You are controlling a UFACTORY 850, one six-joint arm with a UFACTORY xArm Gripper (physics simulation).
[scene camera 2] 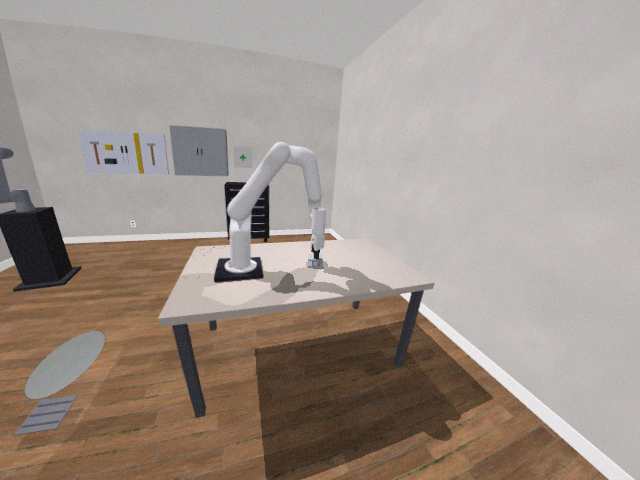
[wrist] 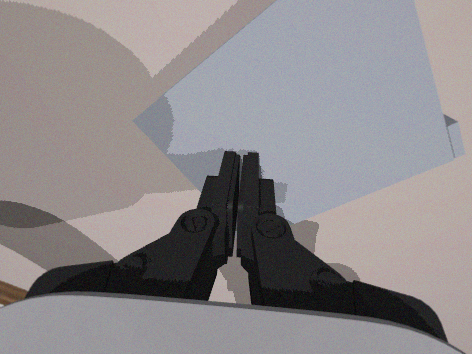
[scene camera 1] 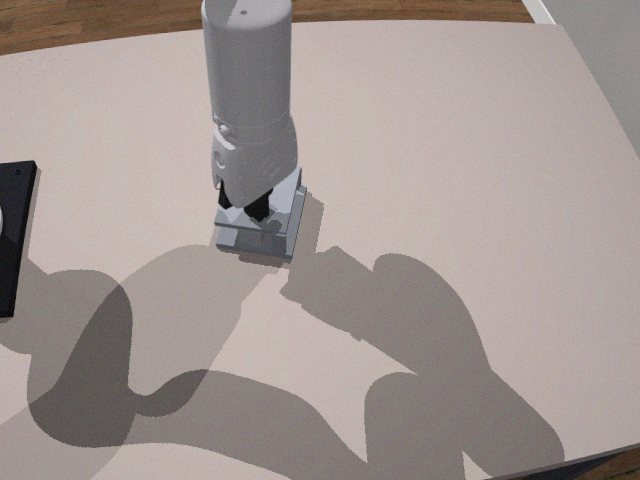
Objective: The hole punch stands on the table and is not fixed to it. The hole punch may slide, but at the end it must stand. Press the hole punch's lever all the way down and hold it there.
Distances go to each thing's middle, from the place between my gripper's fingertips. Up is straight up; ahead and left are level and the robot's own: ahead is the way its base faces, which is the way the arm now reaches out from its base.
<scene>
Now: the flat lever [scene camera 1: 281, 200] 10 mm ahead of my hand, 30 mm to the left of it and 10 mm below it. From my hand the other things lie so: hole punch base [scene camera 1: 279, 245]: 10 mm ahead, 30 mm to the left, 30 mm below.
</scene>
